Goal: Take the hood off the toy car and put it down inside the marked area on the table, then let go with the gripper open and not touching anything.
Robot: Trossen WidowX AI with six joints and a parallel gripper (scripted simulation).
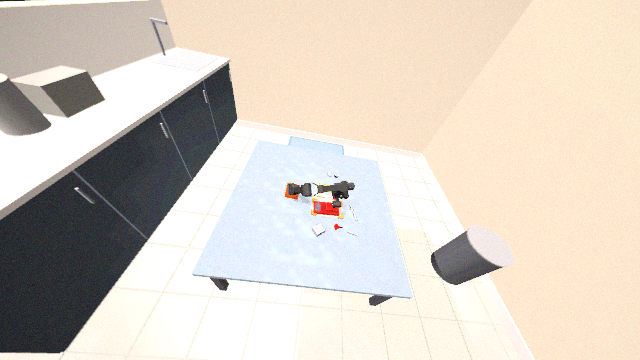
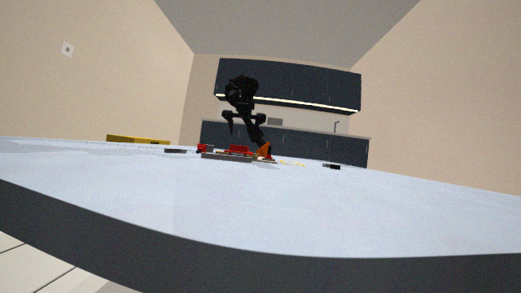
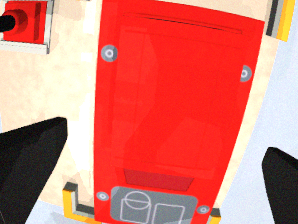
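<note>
The hood lies 50 mm below my gripper tip.
</note>
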